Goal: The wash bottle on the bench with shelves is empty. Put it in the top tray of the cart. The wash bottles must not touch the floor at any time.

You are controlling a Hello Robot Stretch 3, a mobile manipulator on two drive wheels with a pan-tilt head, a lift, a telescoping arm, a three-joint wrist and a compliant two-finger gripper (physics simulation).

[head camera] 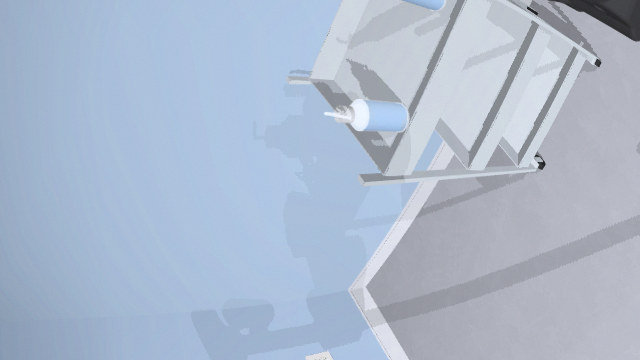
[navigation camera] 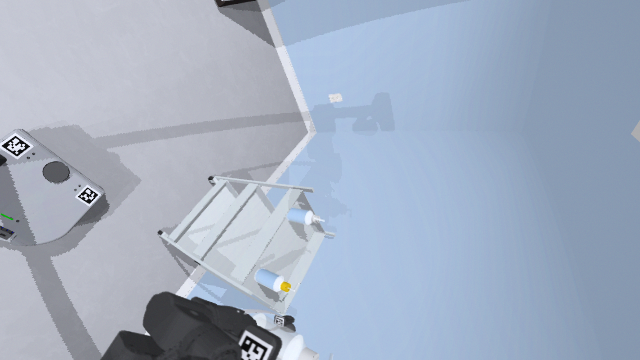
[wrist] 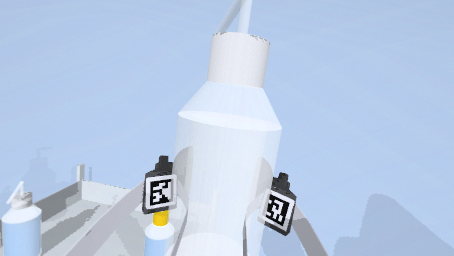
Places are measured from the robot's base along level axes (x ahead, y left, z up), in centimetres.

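Pixels of known places: gripper, fingertip midpoint: (navigation camera: 285,340) (wrist: 223,169); robot's base at its link origin: (navigation camera: 56,170).
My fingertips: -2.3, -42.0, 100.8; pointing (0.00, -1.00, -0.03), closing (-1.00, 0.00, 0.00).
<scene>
Ahead of a thing's pixels: the offset from my fingertips to its top centre, as dx, dy, dz. "spot": to the spot under its first point.
A clear, empty wash bottle {spot: -0.1, +7.8, +3.8} (wrist: 227,150) (navigation camera: 290,342) with a whitish cap is upright between the fingers. My gripper (wrist: 223,169) (navigation camera: 274,332) is shut on it. In the navigation camera view they are at the bottom edge, near the cart's lower corner. The cart's pale grey top tray (head camera: 437,95) (navigation camera: 270,235) (wrist: 102,192) shows behind and left of the held bottle in the wrist view. A blue wash bottle with a grey-white cap {+39.7, -22.0, -17.2} (head camera: 385,116) (navigation camera: 300,216) (wrist: 22,232) and a blue one with a yellow cap {+12.2, -25.0, -17.2} (navigation camera: 270,280) (wrist: 159,242) stand in that tray. The bench does not show.
The cart has lower shelves and corner posts that rise above the tray. Blue walls meet in a corner near it, with a white skirting board (head camera: 395,235). My wheeled base (navigation camera: 50,200) is at the left in the navigation camera view. A wall socket {+156.9, -32.3, -55.1} (navigation camera: 335,97) is near the corner.
</scene>
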